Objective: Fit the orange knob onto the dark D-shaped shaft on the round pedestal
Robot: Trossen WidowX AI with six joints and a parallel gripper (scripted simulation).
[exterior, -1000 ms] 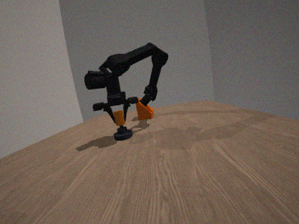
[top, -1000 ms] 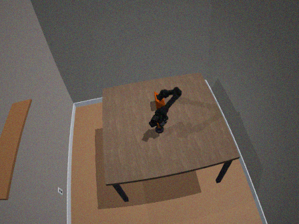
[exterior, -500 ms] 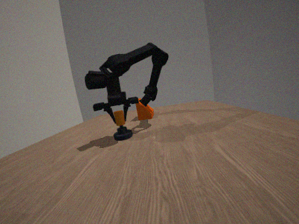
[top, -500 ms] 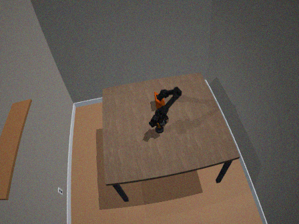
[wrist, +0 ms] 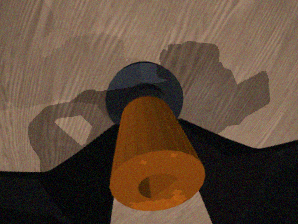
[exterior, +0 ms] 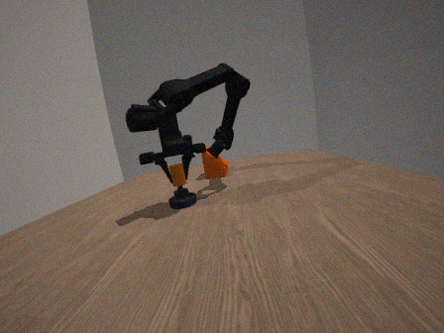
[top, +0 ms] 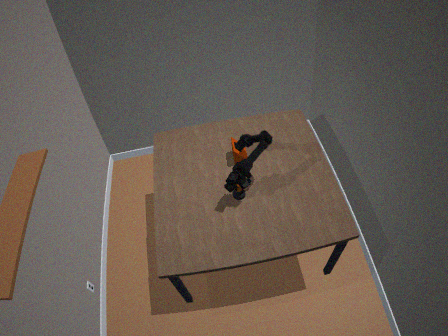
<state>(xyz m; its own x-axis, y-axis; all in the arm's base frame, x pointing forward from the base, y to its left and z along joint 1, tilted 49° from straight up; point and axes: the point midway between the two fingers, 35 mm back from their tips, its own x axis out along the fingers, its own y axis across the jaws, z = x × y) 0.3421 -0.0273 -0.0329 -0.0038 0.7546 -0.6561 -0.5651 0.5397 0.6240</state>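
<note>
My gripper tip is 20 mm below the orange knob. The rest, counted from my gripper tip: dark round pedestal 40 mm below.
</note>
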